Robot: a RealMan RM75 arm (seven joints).
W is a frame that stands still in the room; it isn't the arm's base.
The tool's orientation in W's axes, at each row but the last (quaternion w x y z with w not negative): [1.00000, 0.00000, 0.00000, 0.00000]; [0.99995, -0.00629, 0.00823, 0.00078]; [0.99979, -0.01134, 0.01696, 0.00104]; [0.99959, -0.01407, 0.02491, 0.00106]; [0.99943, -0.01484, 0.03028, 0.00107]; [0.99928, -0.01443, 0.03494, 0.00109]
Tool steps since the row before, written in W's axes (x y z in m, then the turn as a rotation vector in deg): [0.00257, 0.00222, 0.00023, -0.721, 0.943, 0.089]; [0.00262, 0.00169, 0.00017, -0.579, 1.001, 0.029]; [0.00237, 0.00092, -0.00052, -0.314, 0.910, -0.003]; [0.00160, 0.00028, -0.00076, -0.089, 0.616, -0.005]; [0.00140, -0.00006, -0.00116, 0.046, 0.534, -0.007]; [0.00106, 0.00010, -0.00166, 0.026, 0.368, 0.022]
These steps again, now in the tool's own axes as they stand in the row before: [0.00257, 0.00222, 0.00023, -0.721, 0.943, 0.089]; [0.00262, 0.00168, 0.00023, -0.578, 1.002, 0.032]; [0.00239, 0.00093, -0.00042, -0.312, 0.911, 0.007]; [0.00164, 0.00030, -0.00067, -0.088, 0.616, 0.008]; [0.00147, -0.00003, -0.00107, 0.047, 0.534, 0.012]; [0.00117, 0.00014, -0.00158, 0.025, 0.367, 0.034]
